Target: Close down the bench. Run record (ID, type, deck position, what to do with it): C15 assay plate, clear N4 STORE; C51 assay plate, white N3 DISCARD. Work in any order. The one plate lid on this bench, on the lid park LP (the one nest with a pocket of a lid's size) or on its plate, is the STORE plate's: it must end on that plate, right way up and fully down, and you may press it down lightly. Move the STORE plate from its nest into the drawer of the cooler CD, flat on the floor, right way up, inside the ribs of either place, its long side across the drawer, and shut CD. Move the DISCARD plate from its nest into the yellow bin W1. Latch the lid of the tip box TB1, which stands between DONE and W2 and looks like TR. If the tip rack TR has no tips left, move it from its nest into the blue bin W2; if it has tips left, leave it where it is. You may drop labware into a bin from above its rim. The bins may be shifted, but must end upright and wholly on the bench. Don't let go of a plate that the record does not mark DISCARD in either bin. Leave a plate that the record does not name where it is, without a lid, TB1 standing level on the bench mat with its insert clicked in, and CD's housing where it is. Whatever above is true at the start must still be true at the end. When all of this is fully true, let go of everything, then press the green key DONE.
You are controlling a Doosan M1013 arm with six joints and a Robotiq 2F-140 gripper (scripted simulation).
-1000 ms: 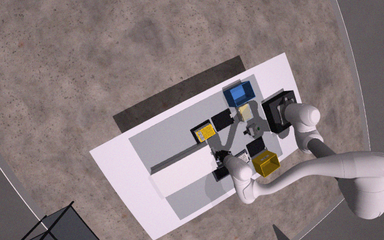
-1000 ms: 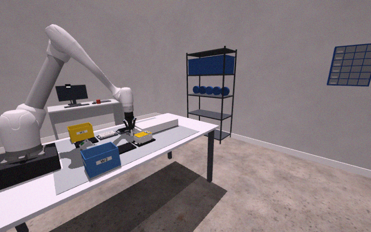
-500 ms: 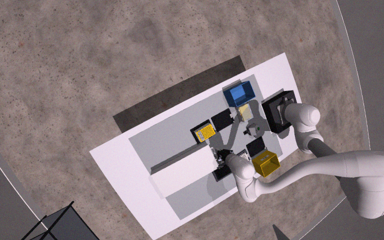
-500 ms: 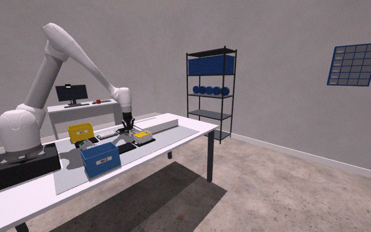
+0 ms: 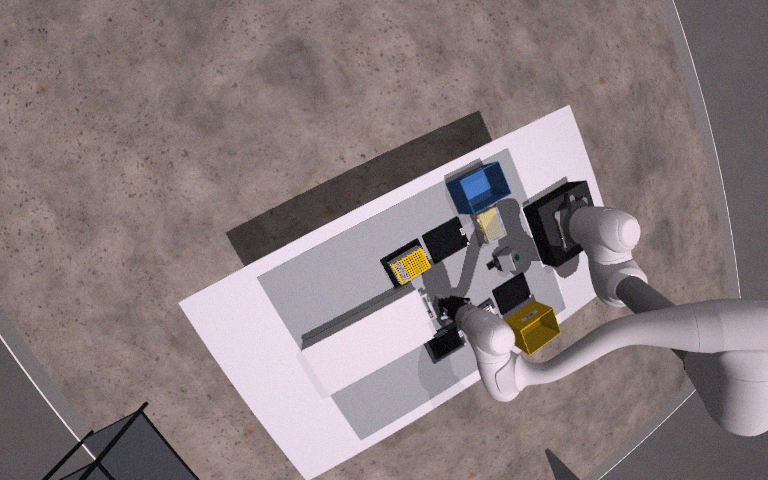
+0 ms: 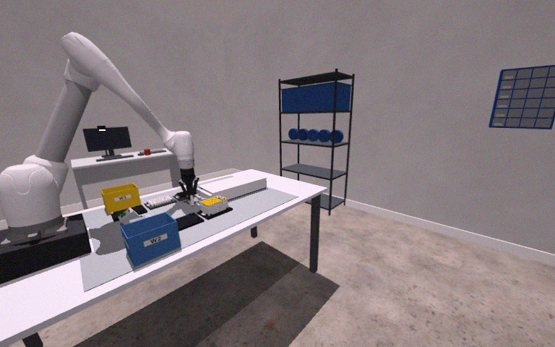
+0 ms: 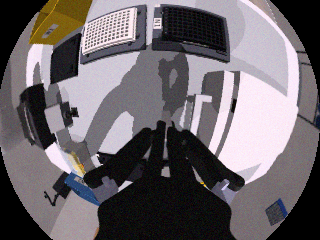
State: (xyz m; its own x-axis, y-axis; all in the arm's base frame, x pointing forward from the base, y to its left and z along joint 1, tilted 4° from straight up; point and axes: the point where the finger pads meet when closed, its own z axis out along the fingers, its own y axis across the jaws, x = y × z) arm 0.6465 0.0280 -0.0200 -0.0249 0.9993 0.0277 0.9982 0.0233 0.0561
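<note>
Now: hand 190 mm to the right of the white plate, 130 mm past it and 20 mm above it. The rest, counted from my hand: green key DONE (350 mm behind, 30 mm above, 10 mm to the right); dark gridded plate (190 mm to the left, 40 mm ahead, 20 mm below); tip rack TR (190 mm to the right, 60 mm ahead, 20 mm above).
</note>
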